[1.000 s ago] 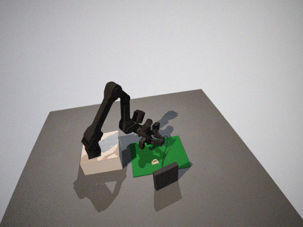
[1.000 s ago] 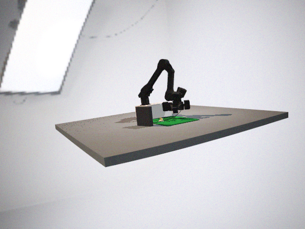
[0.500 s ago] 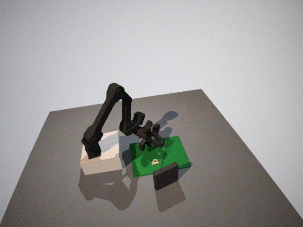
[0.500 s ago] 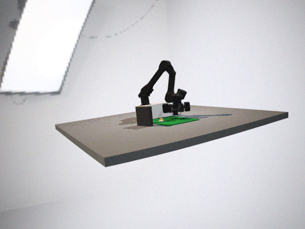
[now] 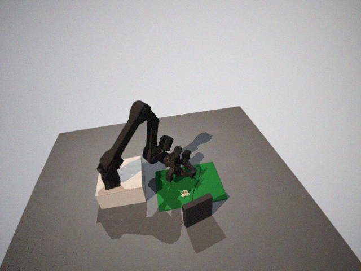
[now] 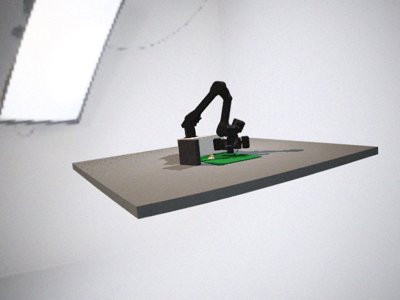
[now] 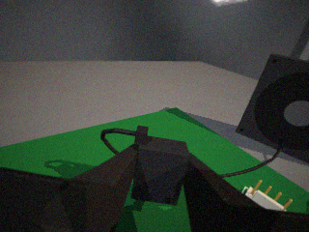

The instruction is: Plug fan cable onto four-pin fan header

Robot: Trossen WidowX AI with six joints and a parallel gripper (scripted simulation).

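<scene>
Right now the green board is 4 cm behind my gripper tip, 1 cm to the right of it and 6 cm below it. Also, from my gripper tip: dark fan: 6 cm behind, 19 cm to the right, 1 cm above; four-pin fan header: 7 cm behind, 7 cm to the right, 5 cm below; black plug: 1 cm to the left, 1 cm below.
</scene>
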